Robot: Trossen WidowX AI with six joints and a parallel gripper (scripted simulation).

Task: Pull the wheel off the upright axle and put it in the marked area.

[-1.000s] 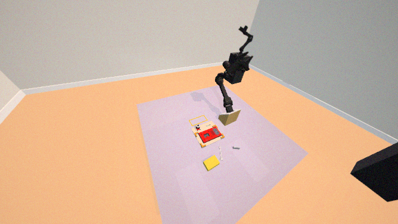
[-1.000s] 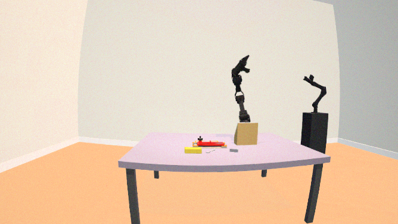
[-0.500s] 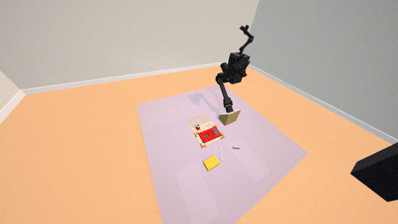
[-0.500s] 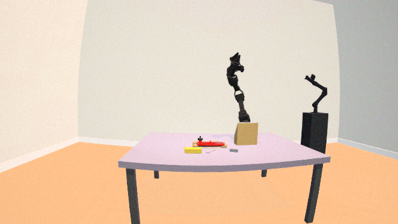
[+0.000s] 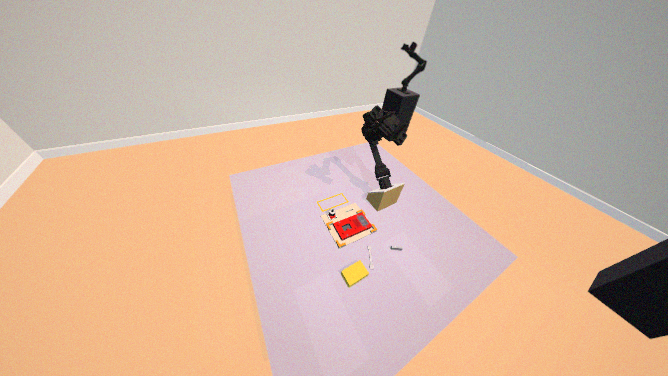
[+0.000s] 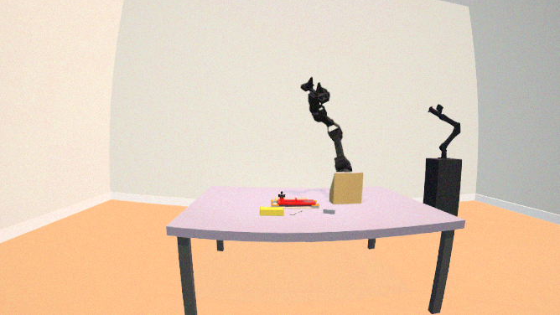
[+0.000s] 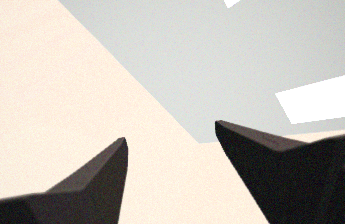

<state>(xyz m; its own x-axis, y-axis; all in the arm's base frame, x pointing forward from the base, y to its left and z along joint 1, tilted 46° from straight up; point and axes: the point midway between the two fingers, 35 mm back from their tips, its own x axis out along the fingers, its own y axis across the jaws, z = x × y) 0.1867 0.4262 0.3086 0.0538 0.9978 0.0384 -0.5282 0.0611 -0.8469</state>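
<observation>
Now: the dark wheel 16 cm ahead of my gripper tip, 13 cm to the right of it and 63 cm below it. Round my gripper tip: yellow block: 22 cm ahead, 21 cm to the left, 66 cm below; grey piece: 5 cm behind, 20 cm to the left, 66 cm below.
</observation>
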